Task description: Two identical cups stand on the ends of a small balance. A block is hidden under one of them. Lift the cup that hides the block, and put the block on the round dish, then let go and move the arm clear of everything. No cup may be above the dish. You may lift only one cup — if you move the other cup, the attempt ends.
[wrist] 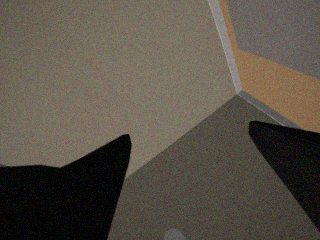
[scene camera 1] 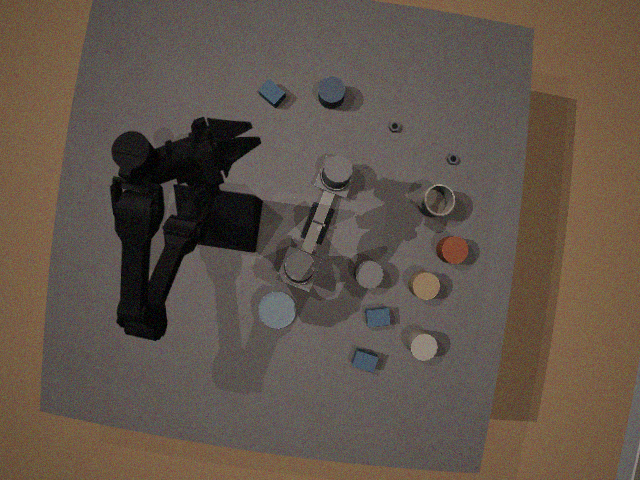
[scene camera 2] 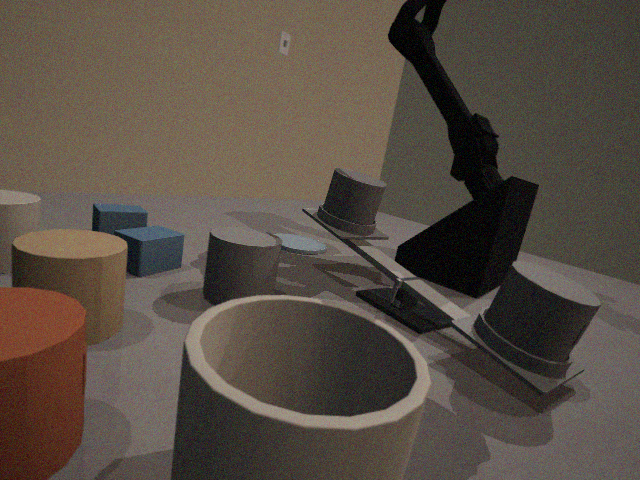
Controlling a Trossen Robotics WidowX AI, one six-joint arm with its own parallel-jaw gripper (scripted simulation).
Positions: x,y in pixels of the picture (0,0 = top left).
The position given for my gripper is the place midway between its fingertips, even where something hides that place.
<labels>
My gripper shows in the wrist view [189,133] and in scene camera 1 [255,132]; in scene camera 2 it is out of frame. A blue-grey cylinder shows in scene camera 1 [331,91]; in the wrist view it is out of frame, in scene camera 2 it is out of frame.
</labels>
